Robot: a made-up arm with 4 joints.
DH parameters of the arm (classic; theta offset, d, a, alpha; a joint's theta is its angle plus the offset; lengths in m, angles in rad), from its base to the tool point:
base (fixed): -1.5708 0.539 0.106 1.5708
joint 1: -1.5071 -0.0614 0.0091 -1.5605
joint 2: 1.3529 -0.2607 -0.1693 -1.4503
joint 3: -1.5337 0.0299 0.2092 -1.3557
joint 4: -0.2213 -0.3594 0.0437 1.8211
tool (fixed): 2.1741 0.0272 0 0
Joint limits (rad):
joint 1: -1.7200..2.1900
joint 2: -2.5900..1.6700
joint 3: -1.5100..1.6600
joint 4: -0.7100..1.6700
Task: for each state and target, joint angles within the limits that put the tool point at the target. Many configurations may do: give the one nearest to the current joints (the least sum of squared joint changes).
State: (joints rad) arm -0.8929 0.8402 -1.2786 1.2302
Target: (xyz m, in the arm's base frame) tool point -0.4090 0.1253 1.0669
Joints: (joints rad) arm -1.5162 0.4558 -1.3590 1.3476
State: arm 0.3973 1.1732 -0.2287 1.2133
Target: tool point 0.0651 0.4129 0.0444
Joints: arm -0.2451 1.6700 -1.0076 1.6163
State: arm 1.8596 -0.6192 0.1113 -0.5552
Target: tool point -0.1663 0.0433 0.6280
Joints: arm 2.0903 -0.3485 0.8437 -0.6475
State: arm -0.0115 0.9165 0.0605 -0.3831
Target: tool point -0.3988 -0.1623 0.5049
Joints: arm 0.0237 0.1954 0.2469 -0.4490
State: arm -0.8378 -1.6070 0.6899 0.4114
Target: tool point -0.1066 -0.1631 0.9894
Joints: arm -0.0963 -1.1467 0.1201 0.4419
